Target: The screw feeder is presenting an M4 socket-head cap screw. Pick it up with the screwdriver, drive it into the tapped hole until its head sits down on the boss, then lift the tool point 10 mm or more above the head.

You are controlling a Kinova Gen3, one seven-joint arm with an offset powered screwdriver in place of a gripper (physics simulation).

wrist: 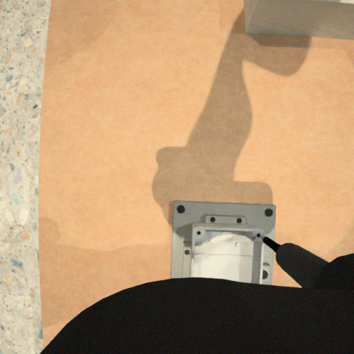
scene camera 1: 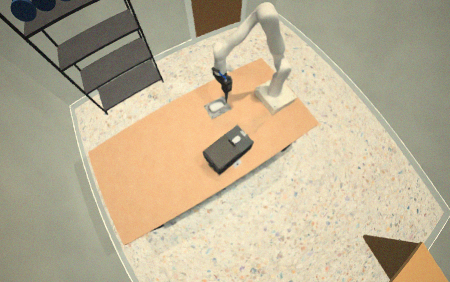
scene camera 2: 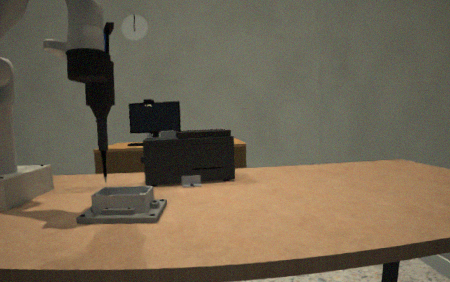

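My screwdriver [scene camera 1: 226, 101] [scene camera 2: 105, 172] [wrist: 269, 242] points down over one corner of the open grey housing [scene camera 1: 216, 106] [scene camera 2: 120, 202] [wrist: 256, 262]. A small, lighter screw [scene camera 2: 105, 180] shows at the end of the bit in scene camera 2, its tip a little above the rim. In the wrist view the bit's end lies beside the dark hole [wrist: 258, 235] in that corner boss, and the screw cannot be made out there. The housing sits on a grey base plate [scene camera 2: 120, 219] [wrist: 225, 207]. The lower part of the housing is hidden by the tool body in the wrist view.
The black screw feeder [scene camera 1: 227, 150] [scene camera 2: 189, 160] stands beyond the housing, with a small grey bracket [scene camera 1: 237, 163] [scene camera 2: 191, 181] beside it. The robot's pale base [scene camera 1: 275, 100] [scene camera 2: 27, 185] [wrist: 300, 22] is on the table [scene camera 1: 150, 165]. A monitor [scene camera 2: 155, 117] stands behind.
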